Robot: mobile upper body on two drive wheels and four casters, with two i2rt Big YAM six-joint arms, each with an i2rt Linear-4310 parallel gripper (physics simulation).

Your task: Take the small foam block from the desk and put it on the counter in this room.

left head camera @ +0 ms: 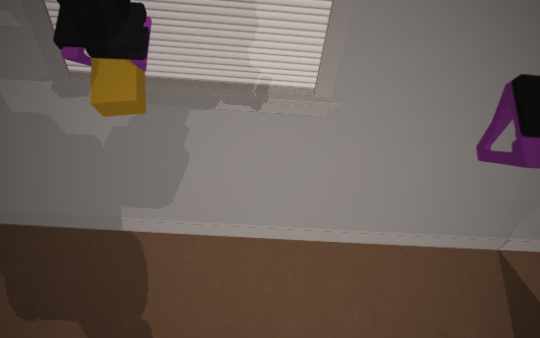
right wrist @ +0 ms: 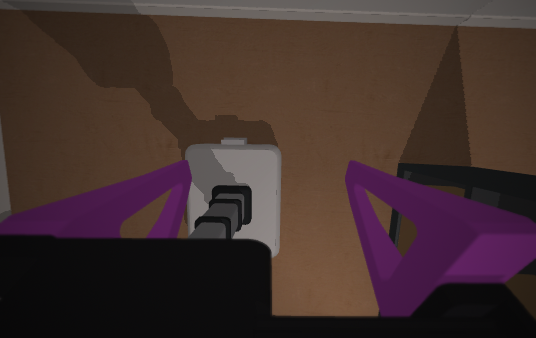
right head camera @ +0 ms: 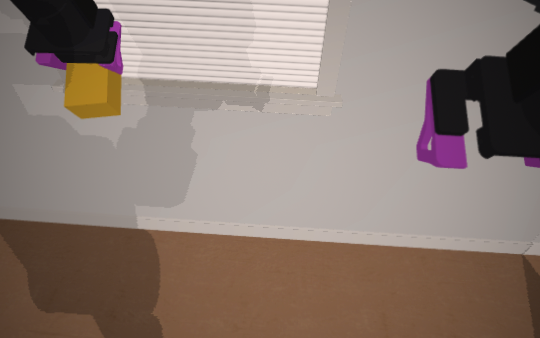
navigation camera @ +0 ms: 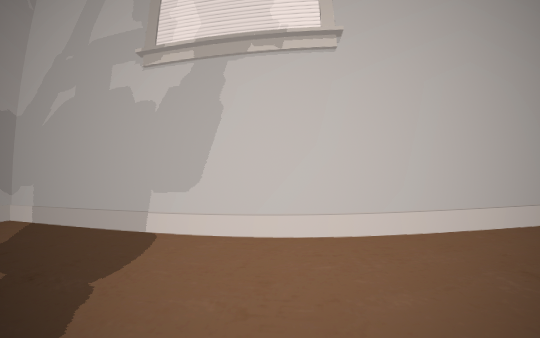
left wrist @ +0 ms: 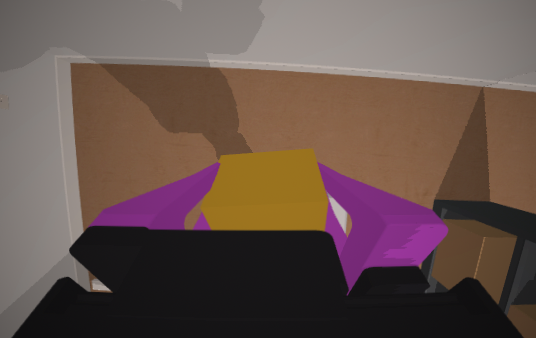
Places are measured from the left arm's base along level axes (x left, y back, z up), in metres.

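Where they show: left gripper, between the fingertips: [left head camera: 124, 66] [right head camera: 101, 70] [left wrist: 267, 169]; right gripper, between the fingertips: [left head camera: 526, 156] [right wrist: 268, 169] [right head camera: 472, 155].
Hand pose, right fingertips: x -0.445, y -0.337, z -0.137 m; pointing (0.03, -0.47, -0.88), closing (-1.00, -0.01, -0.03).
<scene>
Things, the pixels of their top centre, and the offset from my right fingertips. "*": a spot on its surface instead. Level surfaces: height alone.
- foam block, centre of its top: [left wrist: 274, 262] [left head camera: 112, 50] [right head camera: 84, 55] dx +0.440, dy -0.216, dz -0.039 m
- blinded window, a spot on its surface: [left head camera: 225, 40] * dx +0.322, dy -0.744, dz -0.281 m
- brown floor, height of its surface: dz -1.273 m
The foam block [left head camera: 115, 85] [right head camera: 90, 90] [left wrist: 267, 187] is a yellow box. My left gripper [left head camera: 116, 62] [right head camera: 92, 65] [left wrist: 267, 169] is shut on it and holds it in the air, with the magenta fingers on its two sides. My right gripper [right wrist: 268, 169] is open, with its fingers wide apart and no object between the tips; in the right head camera part of it shows at the right. The desk and the counter do not show in any view.
A grey wall [left head camera: 300, 170] [navigation camera: 350, 135] with a blinded window [left head camera: 225, 40] [navigation camera: 240, 20] stands ahead, above the brown floor [navigation camera: 300, 285]. A dark shelf unit [left wrist: 487, 207] [right wrist: 435, 168] with brown boxes stands at the right. The robot's white base [right wrist: 265, 190] shows below.
</scene>
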